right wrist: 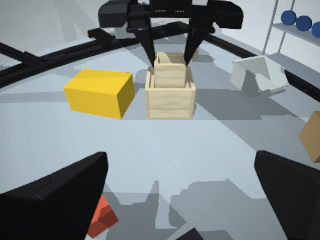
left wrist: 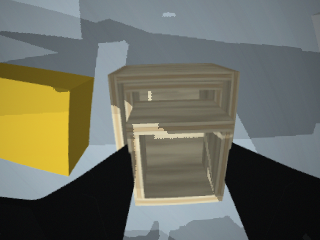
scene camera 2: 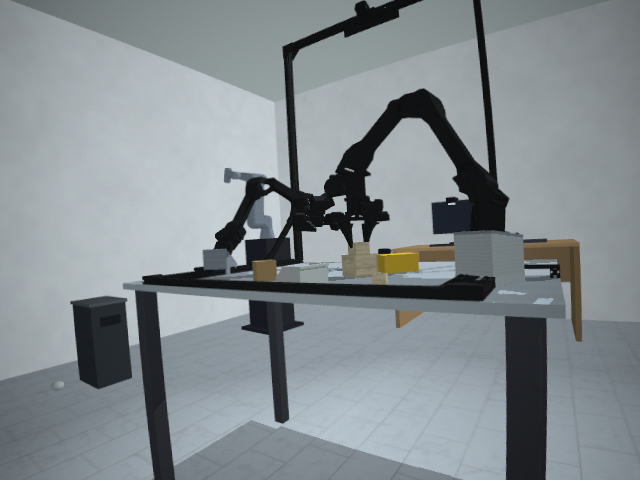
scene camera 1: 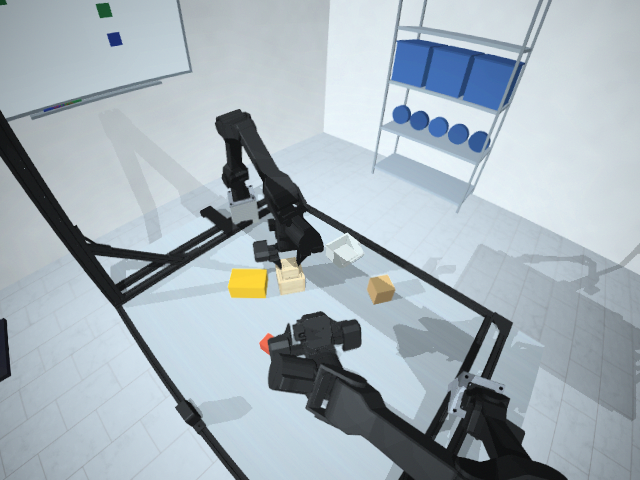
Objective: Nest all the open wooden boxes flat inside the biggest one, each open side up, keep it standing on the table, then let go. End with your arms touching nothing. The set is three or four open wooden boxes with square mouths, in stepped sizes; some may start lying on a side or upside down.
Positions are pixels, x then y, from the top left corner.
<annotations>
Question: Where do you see a wooden box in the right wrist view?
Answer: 169,70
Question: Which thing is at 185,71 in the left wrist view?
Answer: A wooden box.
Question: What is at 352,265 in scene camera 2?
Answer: A wooden box.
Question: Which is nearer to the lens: the white tray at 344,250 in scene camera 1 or the yellow block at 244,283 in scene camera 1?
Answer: The yellow block.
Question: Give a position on a wooden box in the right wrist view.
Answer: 162,103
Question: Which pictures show the right gripper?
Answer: The right wrist view, scene camera 2 and scene camera 1 only.
</annotations>
